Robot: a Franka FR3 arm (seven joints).
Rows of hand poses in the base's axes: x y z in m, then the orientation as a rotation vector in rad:
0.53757, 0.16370, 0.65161, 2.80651, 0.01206, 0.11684
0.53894, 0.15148, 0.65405, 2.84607, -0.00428, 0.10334
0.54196, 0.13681, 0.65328, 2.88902, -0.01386, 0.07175
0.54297, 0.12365, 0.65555, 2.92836, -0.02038, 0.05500
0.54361, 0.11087, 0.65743, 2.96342, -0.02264, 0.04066
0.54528, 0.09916, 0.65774, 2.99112, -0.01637, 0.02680
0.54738, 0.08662, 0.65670, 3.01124, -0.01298, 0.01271
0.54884, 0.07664, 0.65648, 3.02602, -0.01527, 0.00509
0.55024, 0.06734, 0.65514, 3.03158, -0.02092, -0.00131
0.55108, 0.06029, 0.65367, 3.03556, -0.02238, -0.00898
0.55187, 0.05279, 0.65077, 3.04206, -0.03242, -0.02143
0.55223, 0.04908, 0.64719, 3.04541, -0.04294, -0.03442
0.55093, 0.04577, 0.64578, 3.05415, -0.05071, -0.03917
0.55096, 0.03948, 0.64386, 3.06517, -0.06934, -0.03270
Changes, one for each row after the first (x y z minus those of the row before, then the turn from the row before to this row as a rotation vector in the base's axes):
0.00137, -0.01222, 0.00244, 0.03944, 0.00864, -0.01142
0.00302, -0.01467, -0.00077, 0.04234, 0.02148, -0.00826
0.00101, -0.01316, 0.00227, 0.03918, 0.01121, -0.00481
0.00064, -0.01278, 0.00188, 0.03494, 0.00964, -0.00176
0.00167, -0.01171, 0.00031, 0.02752, 0.00963, 0.00384
0.00210, -0.01254, -0.00104, 0.02005, 0.00950, 0.00178
0.00146, -0.00998, -0.00022, 0.01480, 0.00490, -0.00173
0.00140, -0.00930, -0.00134, 0.00562, 0.00397, -0.00393
0.00084, -0.00705, -0.00147, 0.00404, 0.00496, -0.00122
0.00079, -0.00750, -0.00290, 0.00669, 0.00775, -0.00700
0.00036, -0.00371, -0.00358, 0.00363, 0.00811, -0.00731
-0.00130, -0.00331, -0.00141, 0.00889, 0.00267, -0.00524
0.00003, -0.00629, -0.00192, 0.01107, -0.00501, -0.01197

